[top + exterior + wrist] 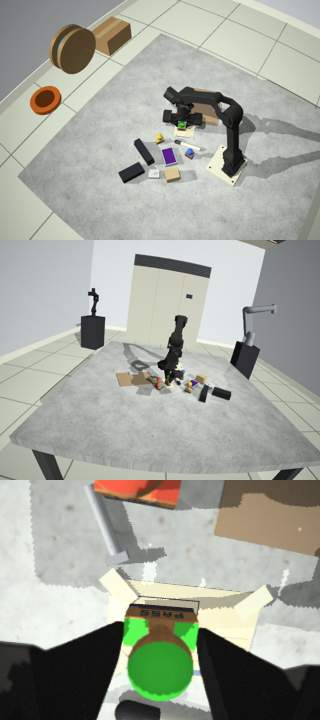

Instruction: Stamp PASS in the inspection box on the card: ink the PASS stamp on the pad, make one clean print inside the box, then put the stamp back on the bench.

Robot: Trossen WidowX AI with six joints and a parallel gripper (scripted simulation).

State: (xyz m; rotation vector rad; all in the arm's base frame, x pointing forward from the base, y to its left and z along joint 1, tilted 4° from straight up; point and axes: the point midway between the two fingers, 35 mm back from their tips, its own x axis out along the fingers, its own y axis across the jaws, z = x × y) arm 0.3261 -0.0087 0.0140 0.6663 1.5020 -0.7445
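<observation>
My gripper tip is right at the green pass stamp. The rest, counted from my gripper tip: white marker: 7 cm behind, 6 cm to the left, 2 cm below; cream card: 2 cm behind, 3 cm below; red-knobbed stamp: 6 cm ahead, 5 cm to the right, 1 cm below.
</observation>
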